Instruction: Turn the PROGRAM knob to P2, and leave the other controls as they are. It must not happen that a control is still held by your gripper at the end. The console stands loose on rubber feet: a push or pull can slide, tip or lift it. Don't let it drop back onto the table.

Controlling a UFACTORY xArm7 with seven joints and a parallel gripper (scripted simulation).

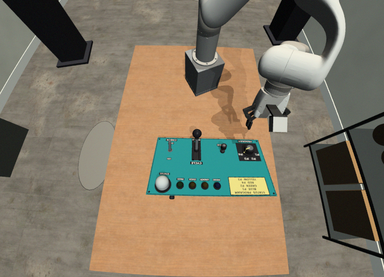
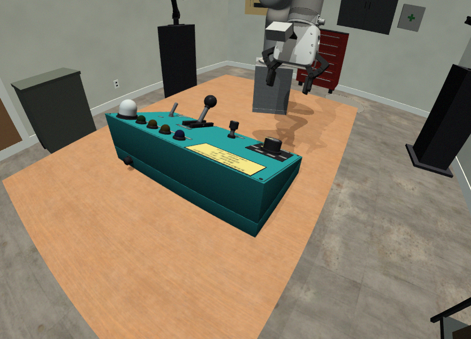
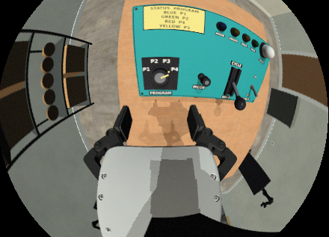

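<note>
Right now my hand is 130 mm above the black toggle, 120 mm to the left of it and 40 mm short of it. Also, from my hand: check toggle 360 mm to the right, 140 mm below; then teal console 190 mm to the right, 160 mm below, 60 mm ahead; then ball-topped cycle lever 240 mm to the right, 130 mm below.
</note>
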